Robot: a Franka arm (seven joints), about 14 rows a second.
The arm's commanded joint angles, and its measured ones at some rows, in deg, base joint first. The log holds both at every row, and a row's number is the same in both.
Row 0, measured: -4.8, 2.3, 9.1, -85.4, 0.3, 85.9, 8.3
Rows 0 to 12, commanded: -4.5, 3.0, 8.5, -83.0, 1.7, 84.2, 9.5; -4.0, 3.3, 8.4, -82.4, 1.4, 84.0, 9.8; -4.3, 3.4, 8.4, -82.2, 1.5, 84.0, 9.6; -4.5, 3.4, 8.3, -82.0, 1.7, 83.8, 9.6; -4.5, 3.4, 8.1, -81.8, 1.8, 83.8, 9.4; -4.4, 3.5, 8.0, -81.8, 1.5, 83.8, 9.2; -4.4, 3.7, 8.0, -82.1, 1.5, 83.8, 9.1; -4.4, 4.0, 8.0, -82.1, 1.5, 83.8, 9.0; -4.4, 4.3, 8.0, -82.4, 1.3, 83.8, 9.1; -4.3, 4.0, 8.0, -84.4, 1.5, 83.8, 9.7; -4.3, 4.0, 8.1, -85.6, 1.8, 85.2, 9.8; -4.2, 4.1, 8.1, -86.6, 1.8, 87.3, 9.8; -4.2, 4.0, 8.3, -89.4, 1.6, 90.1, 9.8
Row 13, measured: -4.8, 4.2, 8.6, -85.9, 0.4, 86.4, 8.4
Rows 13 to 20, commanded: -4.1, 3.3, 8.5, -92.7, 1.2, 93.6, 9.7; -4.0, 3.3, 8.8, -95.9, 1.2, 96.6, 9.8; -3.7, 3.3, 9.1, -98.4, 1.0, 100.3, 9.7; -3.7, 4.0, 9.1, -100.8, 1.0, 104.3, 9.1; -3.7, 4.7, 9.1, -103.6, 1.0, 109.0, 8.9; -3.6, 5.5, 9.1, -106.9, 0.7, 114.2, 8.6; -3.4, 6.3, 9.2, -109.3, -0.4, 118.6, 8.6; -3.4, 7.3, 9.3, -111.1, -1.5, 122.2, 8.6
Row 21, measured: -3.8, 6.7, 9.4, -106.5, 0.0, 115.5, 8.4
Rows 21 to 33, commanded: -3.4, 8.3, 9.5, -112.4, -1.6, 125.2, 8.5; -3.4, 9.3, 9.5, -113.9, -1.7, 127.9, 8.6; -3.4, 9.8, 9.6, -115.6, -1.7, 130.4, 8.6; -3.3, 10.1, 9.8, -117.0, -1.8, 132.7, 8.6; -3.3, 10.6, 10.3, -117.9, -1.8, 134.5, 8.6; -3.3, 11.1, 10.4, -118.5, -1.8, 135.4, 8.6; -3.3, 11.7, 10.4, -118.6, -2.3, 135.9, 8.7; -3.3, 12.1, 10.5, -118.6, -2.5, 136.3, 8.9; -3.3, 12.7, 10.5, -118.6, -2.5, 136.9, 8.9; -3.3, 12.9, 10.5, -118.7, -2.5, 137.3, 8.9; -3.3, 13.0, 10.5, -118.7, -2.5, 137.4, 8.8; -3.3, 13.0, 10.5, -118.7, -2.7, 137.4, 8.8; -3.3, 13.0, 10.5, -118.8, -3.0, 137.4, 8.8
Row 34, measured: -3.6, 13.0, 10.5, -118.5, -1.5, 136.2, 8.3
